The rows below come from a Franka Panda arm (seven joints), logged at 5 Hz.
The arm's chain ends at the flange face. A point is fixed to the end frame.
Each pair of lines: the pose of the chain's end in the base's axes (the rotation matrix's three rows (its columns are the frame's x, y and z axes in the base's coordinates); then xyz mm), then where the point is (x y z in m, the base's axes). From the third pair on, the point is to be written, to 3 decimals.
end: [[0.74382 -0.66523 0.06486], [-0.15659 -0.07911 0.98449], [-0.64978 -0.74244 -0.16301]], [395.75 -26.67 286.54]
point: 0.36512 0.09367 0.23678
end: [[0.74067 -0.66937 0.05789], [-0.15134 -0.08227 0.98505], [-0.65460 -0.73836 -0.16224]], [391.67 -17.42 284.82]
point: 0.36000 0.10279 0.23540
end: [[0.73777 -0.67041 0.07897], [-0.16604 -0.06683 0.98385], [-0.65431 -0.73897 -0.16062]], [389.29 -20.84 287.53]
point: 0.360 0.100 0.238
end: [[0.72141 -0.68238 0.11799], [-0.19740 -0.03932 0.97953], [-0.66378 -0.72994 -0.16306]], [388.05 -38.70 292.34]
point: 0.363 0.083 0.243
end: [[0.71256 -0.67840 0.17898], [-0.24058 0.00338 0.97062], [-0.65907 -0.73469 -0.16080]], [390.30 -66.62 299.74]
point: 0.374 0.057 0.251
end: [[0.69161 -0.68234 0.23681], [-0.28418 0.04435 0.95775], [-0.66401 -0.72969 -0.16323]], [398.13 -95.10 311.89]
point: 0.389 0.029 0.263
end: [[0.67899 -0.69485 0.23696], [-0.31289 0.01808 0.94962], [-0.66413 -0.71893 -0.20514]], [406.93 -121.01 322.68]
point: 0.397 0.001 0.269
